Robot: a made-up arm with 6 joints. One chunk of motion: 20 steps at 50 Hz.
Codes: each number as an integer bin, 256 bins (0 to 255) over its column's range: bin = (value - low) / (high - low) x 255, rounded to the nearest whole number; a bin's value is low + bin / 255 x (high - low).
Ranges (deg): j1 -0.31..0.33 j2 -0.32..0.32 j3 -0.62..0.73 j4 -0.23..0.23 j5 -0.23..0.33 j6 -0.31..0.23
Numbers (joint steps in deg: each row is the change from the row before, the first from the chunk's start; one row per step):
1: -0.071 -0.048 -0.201 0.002 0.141 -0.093
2: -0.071 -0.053 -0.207 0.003 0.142 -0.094
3: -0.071 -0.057 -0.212 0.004 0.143 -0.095
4: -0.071 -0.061 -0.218 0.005 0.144 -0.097
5: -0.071 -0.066 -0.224 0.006 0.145 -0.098
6: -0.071 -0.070 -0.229 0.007 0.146 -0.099
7: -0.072 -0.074 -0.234 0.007 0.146 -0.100
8: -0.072 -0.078 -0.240 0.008 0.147 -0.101
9: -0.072 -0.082 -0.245 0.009 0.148 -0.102
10: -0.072 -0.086 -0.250 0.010 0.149 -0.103
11: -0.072 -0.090 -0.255 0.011 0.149 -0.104
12: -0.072 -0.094 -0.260 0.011 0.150 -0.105
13: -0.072 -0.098 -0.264 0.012 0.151 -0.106
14: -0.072 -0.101 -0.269 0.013 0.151 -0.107
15: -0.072 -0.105 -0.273 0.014 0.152 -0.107
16: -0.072 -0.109 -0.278 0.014 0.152 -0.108
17: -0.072 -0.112 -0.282 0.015 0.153 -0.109
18: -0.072 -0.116 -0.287 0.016 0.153 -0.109
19: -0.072 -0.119 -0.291 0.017 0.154 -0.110
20: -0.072 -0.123 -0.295 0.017 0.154 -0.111
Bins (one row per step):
1: 95 108 79 129 169 102
2: 95 106 78 129 169 102
3: 95 105 77 130 170 102
4: 95 103 76 130 170 101
5: 95 101 75 131 171 100
6: 95 100 74 131 171 100
7: 95 98 73 131 171 99
8: 95 96 72 132 172 99
9: 95 95 71 132 172 98
10: 95 93 70 133 173 98
11: 95 92 69 134 173 97
12: 95 90 68 134 173 97
13: 95 88 67 134 173 96
14: 95 87 66 135 173 96
15: 95 86 66 135 174 96
16: 95 84 65 135 174 95
17: 95 83 64 136 174 95
18: 95 81 63 136 174 95
19: 95 80 62 137 175 94
20: 95 78 61 137 175 94

